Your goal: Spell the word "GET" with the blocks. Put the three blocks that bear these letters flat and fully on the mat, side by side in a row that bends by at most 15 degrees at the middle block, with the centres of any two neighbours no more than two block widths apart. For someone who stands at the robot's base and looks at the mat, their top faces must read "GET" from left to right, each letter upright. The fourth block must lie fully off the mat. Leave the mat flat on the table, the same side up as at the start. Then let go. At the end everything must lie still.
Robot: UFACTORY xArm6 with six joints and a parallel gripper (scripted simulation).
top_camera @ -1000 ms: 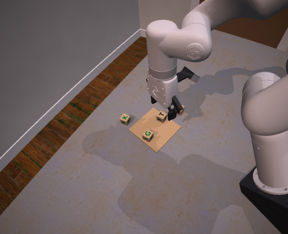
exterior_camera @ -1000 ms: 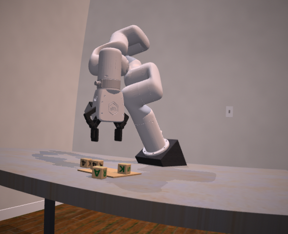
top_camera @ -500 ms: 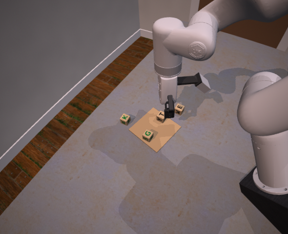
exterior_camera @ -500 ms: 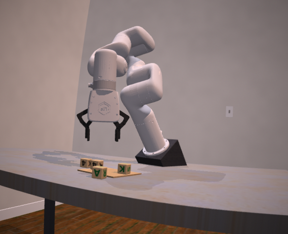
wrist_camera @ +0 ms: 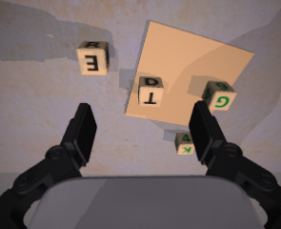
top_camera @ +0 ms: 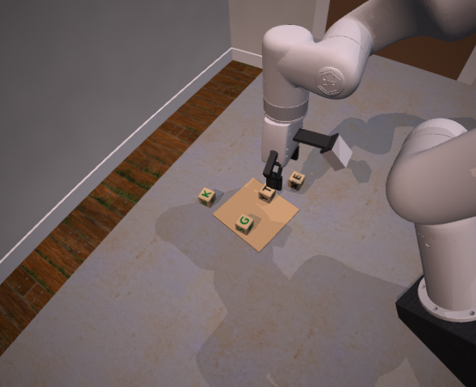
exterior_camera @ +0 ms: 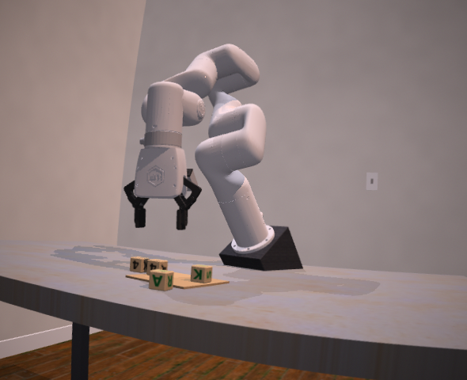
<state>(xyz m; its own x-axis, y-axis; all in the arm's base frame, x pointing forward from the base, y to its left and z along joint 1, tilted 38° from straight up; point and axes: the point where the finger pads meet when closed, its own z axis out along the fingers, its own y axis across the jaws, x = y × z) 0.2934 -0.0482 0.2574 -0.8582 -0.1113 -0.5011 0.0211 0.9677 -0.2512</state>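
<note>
Right now the E block is 20 mm behind my hand, 50 mm to the right of it and 90 mm below it. The rest, counted from my hand: G block: 40 mm ahead, 110 mm to the left, 90 mm below; tan mat: 30 mm ahead, 60 mm to the left, 100 mm below; T block: 30 mm ahead, 10 mm to the left, 90 mm below.
</note>
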